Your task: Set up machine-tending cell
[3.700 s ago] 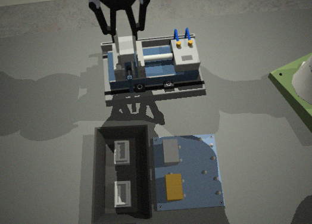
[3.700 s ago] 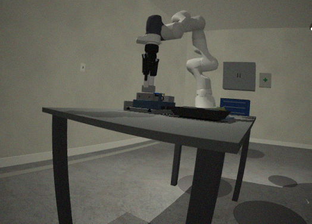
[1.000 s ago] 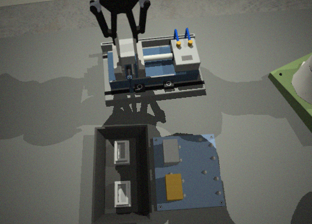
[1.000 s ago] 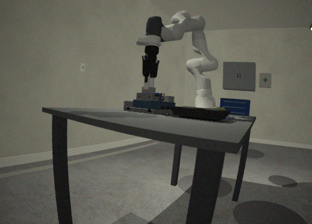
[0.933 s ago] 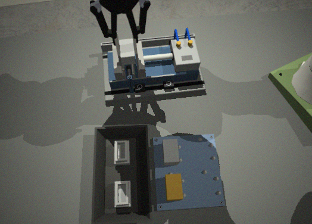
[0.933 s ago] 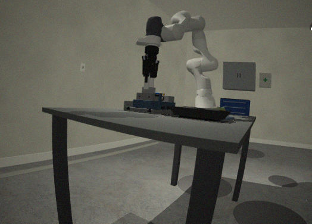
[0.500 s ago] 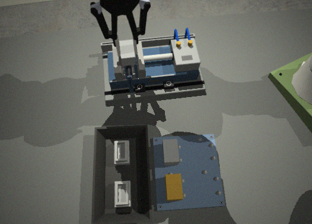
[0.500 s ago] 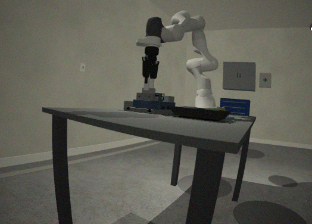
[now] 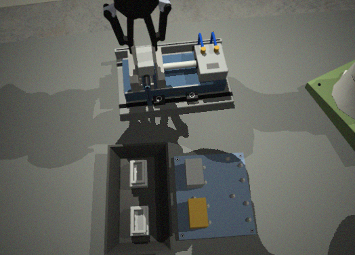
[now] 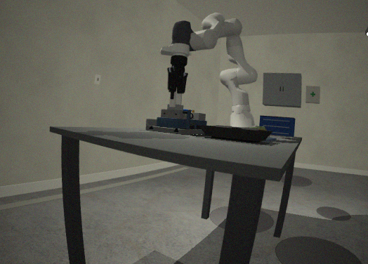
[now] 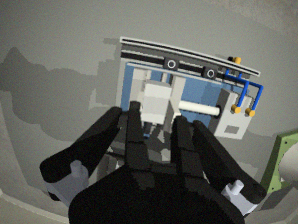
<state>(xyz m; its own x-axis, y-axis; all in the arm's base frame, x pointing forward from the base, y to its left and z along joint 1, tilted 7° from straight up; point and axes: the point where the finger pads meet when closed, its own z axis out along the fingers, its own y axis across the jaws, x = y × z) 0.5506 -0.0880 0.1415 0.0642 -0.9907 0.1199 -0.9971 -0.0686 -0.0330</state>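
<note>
My hand is 6 cm above the fixed jaw, 3 cm short of it and 1 cm to the right of it. Also, from my hand: work stop 5 cm to the left, 5 cm below; moving jaw 6 cm below, 3 cm behind; vise 10 cm below, 7 cm behind.
</note>
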